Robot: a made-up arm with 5 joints.
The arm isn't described. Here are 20 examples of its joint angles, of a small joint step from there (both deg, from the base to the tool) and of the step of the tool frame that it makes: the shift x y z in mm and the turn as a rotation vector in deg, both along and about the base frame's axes.
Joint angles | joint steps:
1: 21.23 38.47 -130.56 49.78 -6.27 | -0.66 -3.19 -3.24 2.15 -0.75
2: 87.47 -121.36 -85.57 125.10 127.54 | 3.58 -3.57 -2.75 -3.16 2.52
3: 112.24 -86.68 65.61 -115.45 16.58 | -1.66 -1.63 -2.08 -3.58 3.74
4: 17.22 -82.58 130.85 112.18 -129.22 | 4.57 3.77 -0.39 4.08 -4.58
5: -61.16 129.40 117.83 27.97 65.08 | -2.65 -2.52 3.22 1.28 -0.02
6: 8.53 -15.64 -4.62 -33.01 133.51 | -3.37 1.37 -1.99 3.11 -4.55
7: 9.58 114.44 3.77 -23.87 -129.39 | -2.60 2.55 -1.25 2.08 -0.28
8: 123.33 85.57 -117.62 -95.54 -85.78 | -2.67 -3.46 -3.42 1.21 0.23
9: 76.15 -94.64 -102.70 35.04 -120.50 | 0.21 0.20 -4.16 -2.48 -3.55
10: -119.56 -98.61 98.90 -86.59 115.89 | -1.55 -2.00 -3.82 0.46 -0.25
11: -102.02 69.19 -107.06 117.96 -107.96 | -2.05 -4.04 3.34 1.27 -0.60
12: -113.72 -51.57 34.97 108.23 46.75 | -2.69 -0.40 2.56 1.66 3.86
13: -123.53 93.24 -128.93 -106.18 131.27 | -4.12 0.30 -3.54 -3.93 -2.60
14: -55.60 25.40 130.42 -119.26 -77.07 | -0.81 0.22 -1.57 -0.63 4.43
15: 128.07 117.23 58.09 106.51 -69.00 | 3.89 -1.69 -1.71 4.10 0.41
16: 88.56 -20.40 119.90 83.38 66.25 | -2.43 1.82 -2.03 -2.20 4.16
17: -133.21 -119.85 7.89 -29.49 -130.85 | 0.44 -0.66 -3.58 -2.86 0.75
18: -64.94 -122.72 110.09 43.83 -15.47 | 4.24 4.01 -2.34 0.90 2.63
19: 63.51 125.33 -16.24 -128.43 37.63 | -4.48 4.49 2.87 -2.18 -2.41
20: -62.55 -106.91 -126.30 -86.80 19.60 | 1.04 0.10 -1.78 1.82 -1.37
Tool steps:
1: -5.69 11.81 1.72 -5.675 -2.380 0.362
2: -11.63 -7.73 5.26 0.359 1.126 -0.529
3: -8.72 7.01 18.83 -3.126 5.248 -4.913
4: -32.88 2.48 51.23 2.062 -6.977 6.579
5: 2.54 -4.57 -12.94 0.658 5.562 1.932
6: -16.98 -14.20 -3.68 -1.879 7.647 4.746
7: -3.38 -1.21 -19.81 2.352 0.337 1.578
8: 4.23 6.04 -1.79 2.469 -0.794 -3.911
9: -13.55 2.47 0.34 3.507 6.676 1.298
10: -10.85 6.57 -9.29 0.048 5.300 1.724
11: 12.35 -2.39 2.57 0.002 5.459 5.547
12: -16.19 11.78 -15.84 -2.215 3.832 3.643
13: 0.78 -10.23 9.64 -2.418 1.353 -4.283
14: -1.96 4.88 3.63 0.372 -3.123 3.535
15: -16.85 -9.06 -7.62 -2.117 -6.669 0.245
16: 1.79 -8.79 21.22 0.260 7.325 1.876
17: -1.29 -1.21 0.77 1.140 3.548 -0.270
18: 14.23 8.57 7.35 1.179 -4.582 -5.530
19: 43.01 16.57 -51.46 1.002 9.544 3.156
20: 5.44 1.65 5.12 1.123 1.392 1.190
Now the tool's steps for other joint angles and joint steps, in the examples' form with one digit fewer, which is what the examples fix.
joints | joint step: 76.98 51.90 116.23 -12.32 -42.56 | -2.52 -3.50 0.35 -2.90 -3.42
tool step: 4.9 -12.0 0.6 -4.76 1.53 -4.70
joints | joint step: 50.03 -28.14 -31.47 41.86 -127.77 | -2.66 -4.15 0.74 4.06 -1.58
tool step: 6.0 10.7 -7.3 -2.23 6.35 -5.10
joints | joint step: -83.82 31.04 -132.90 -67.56 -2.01 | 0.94 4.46 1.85 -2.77 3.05
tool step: 10.4 -8.5 -5.2 0.25 4.00 -4.61
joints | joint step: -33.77 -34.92 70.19 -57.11 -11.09 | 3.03 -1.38 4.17 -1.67 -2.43
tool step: -6.4 13.1 23.4 -4.74 -3.52 -0.78
